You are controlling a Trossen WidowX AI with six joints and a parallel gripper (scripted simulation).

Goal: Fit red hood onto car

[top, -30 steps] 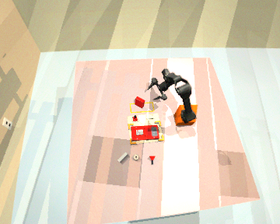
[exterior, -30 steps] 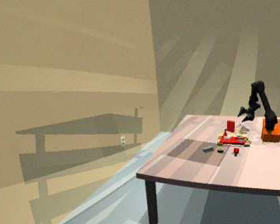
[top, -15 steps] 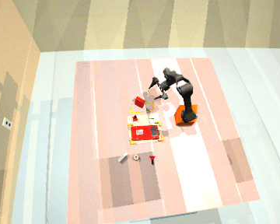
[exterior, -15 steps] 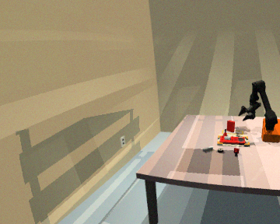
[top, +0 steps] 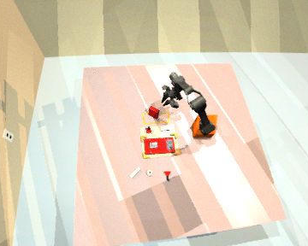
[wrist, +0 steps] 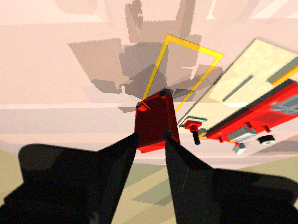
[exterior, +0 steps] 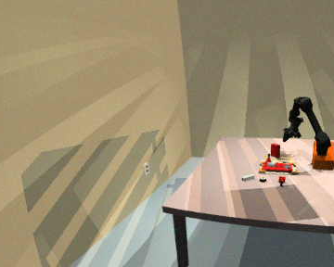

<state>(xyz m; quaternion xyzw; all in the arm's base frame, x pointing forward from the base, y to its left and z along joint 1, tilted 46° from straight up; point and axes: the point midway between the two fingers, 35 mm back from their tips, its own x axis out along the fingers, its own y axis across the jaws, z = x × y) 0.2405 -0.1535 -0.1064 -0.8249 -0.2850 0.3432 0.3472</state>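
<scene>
My gripper tip is now 60 mm short of the red hood, 60 mm above it and 30 mm to the right of it. Also, from my gripper tip: wheel: 440 mm to the left, 120 mm ahead, 100 mm below; then jig: 240 mm to the left, 100 mm below, 40 mm ahead; then grey engine block: 270 mm to the left, 90 mm below, 80 mm ahead.
</scene>
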